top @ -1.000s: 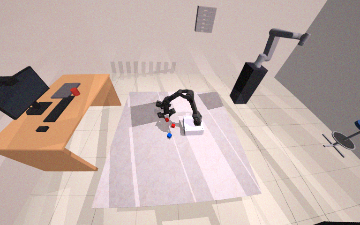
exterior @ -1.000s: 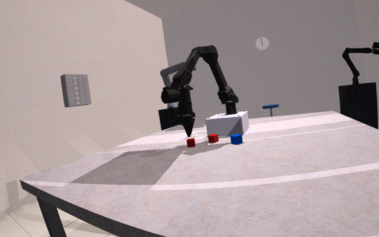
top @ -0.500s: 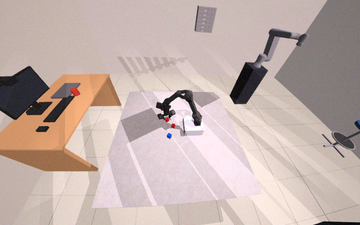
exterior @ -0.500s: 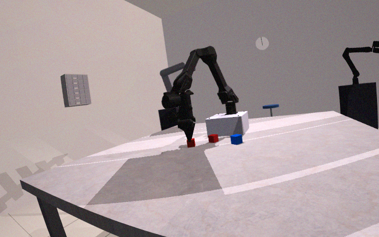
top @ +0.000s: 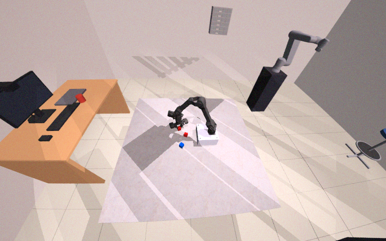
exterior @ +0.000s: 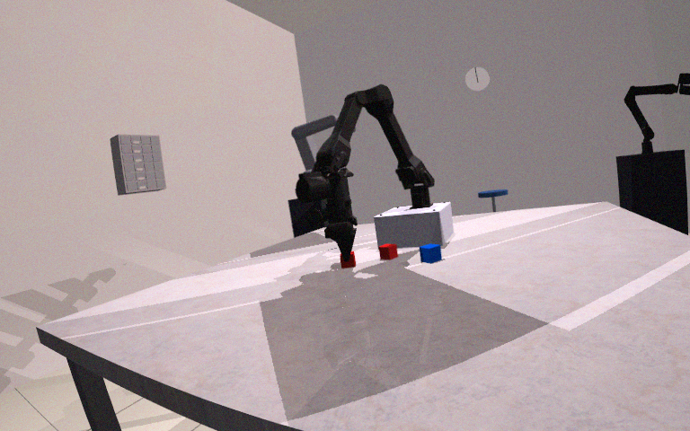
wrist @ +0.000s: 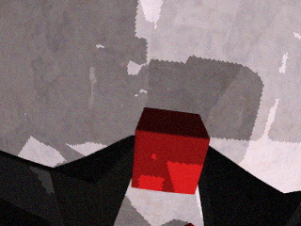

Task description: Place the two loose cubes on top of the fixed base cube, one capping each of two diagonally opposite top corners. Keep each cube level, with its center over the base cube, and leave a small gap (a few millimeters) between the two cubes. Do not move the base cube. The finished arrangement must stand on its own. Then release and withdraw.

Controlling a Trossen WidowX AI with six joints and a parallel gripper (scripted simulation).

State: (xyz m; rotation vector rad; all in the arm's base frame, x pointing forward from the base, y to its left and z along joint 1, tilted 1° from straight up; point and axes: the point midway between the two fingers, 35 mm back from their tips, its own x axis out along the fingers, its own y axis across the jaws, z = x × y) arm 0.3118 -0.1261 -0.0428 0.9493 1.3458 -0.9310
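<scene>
Now: the blue base cube 20 mm behind my gripper tip and 200 mm to the left of it.
</scene>
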